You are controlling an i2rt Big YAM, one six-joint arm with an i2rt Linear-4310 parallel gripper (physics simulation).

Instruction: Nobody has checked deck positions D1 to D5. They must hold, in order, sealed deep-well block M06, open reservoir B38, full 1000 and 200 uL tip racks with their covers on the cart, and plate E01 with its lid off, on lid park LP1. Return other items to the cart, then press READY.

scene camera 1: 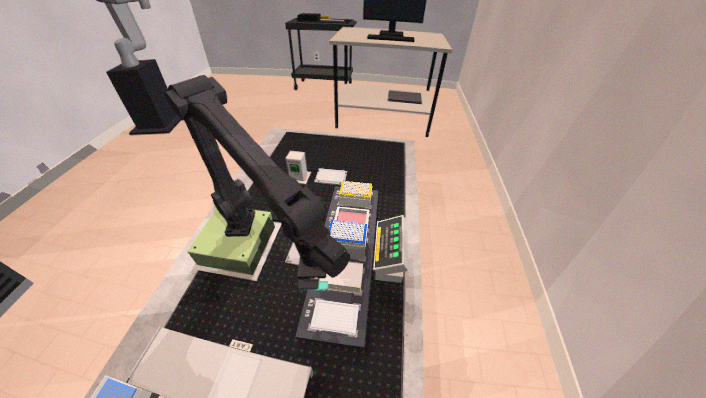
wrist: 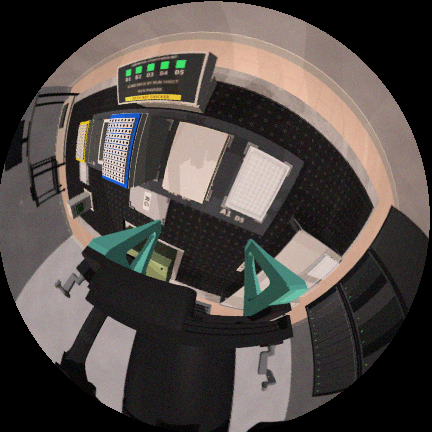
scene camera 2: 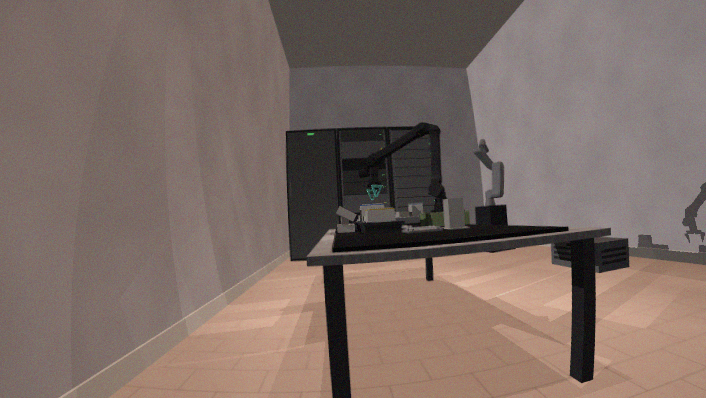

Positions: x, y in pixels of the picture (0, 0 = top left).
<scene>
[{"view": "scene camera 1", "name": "my gripper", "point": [319, 273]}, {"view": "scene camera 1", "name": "yellow-topped tip box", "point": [355, 194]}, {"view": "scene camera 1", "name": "cart tray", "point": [173, 357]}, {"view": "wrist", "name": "my gripper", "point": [203, 234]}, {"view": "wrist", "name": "yellow-topped tip box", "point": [87, 144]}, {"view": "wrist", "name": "cart tray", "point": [301, 250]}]
</scene>
